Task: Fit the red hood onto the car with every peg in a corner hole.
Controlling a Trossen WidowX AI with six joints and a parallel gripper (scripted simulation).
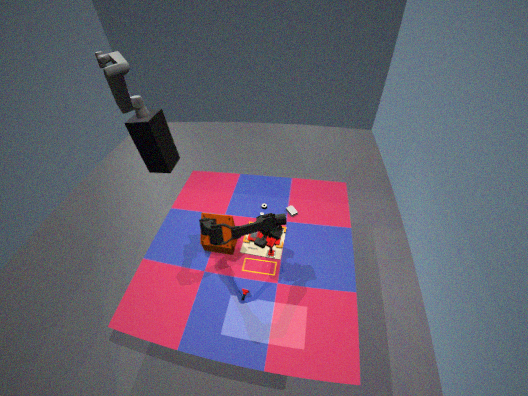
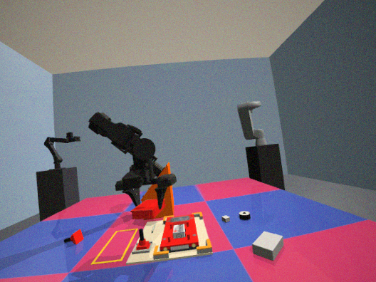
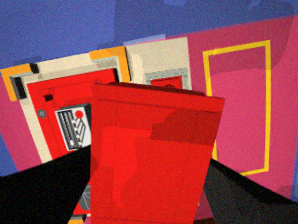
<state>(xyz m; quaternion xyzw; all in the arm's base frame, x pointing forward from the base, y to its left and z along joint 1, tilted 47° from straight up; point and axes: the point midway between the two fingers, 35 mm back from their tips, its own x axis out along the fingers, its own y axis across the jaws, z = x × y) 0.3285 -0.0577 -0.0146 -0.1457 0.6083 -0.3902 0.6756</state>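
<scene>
The grey engine block lies 1 cm ahead of my gripper tip, 9 cm to the left of it and 8 cm below it. The rest, counted from my gripper tip: red hood: 1 cm above; black tyre: 7 cm behind, 34 cm to the left, 10 cm below.
</scene>
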